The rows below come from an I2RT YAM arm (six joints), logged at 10 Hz.
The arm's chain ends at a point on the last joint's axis. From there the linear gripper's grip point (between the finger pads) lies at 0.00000 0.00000 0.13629 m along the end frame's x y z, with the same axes.
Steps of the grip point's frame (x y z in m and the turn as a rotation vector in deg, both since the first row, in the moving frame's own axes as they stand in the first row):
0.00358 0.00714 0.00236 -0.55 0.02 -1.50
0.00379 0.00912 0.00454 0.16 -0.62 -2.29
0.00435 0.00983 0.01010 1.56 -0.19 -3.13
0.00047 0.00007 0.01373 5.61 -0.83 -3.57
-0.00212 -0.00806 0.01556 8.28 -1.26 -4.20
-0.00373 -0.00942 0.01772 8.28 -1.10 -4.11
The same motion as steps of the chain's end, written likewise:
0.00352 0.00583 0.00237 -0.55 0.02 -1.50
0.00527 0.00947 0.00455 0.16 -0.62 -2.29
0.00490 0.01353 0.01015 1.56 -0.19 -3.13
0.00286 0.01332 0.01440 5.61 -0.83 -3.57
0.00158 0.01144 0.01701 8.28 -1.26 -4.20
-0.00042 0.01010 0.01917 8.28 -1.10 -4.11

